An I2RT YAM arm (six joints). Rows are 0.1 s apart.
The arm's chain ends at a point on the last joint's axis. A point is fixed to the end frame.
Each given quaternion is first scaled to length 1.
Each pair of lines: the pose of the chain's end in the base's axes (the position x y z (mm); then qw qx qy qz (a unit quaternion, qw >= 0)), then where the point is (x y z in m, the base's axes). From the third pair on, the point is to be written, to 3 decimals.
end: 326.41 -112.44 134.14 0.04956 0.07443 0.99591 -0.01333
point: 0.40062 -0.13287 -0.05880
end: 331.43 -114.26 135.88 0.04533 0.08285 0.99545 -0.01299
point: 0.40372 -0.13552 -0.05770
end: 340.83 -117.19 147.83 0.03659 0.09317 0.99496 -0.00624
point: 0.410 -0.137 -0.047
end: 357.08 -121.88 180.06 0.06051 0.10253 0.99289 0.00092
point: 0.435 -0.141 -0.012
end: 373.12 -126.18 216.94 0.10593 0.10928 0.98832 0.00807
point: 0.468 -0.145 0.033
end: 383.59 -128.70 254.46 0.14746 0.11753 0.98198 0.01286
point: 0.493 -0.149 0.079
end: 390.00 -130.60 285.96 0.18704 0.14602 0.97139 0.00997
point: 0.512 -0.159 0.120
